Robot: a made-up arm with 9 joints. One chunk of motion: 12 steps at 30 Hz.
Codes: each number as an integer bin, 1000 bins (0 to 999) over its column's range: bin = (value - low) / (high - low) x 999, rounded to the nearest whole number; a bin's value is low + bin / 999 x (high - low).
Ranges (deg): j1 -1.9..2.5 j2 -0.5..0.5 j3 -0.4..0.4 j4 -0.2..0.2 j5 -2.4..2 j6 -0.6..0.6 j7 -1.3..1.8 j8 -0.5..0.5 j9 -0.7..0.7
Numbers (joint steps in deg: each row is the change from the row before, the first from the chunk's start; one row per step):
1: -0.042 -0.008 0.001 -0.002 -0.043 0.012 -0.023 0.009 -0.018
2: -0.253 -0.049 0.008 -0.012 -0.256 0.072 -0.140 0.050 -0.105
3: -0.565 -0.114 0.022 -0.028 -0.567 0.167 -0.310 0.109 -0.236
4: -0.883 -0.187 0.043 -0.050 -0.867 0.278 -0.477 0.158 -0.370
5: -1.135 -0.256 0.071 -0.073 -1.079 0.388 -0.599 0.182 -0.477
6: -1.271 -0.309 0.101 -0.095 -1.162 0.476 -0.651 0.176 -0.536
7: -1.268 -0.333 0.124 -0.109 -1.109 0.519 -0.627 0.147 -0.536
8: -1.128 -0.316 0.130 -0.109 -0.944 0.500 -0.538 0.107 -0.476
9: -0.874 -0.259 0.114 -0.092 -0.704 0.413 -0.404 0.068 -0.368
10: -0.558 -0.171 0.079 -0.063 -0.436 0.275 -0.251 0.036 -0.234
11: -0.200 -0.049 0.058 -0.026 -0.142 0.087 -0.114 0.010 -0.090
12: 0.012 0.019 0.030 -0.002 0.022 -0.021 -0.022 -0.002 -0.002
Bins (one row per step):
1: 422 492 501 495 535 509 412 508 487
2: 374 451 509 470 487 559 374 549 425
3: 303 386 527 430 416 639 319 608 331
4: 231 313 553 375 348 731 265 657 235
5: 174 244 588 317 300 823 226 681 159
6: 143 191 626 262 281 896 209 675 117
7: 143 167 654 227 293 932 217 646 117
8: 175 184 662 227 331 916 246 606 160
9: 233 241 642 270 385 843 289 567 237
10: 305 329 598 342 446 728 338 535 333
11: 386 451 572 435 513 572 382 509 435
12: 434 518 537 495 550 482 412 498 498

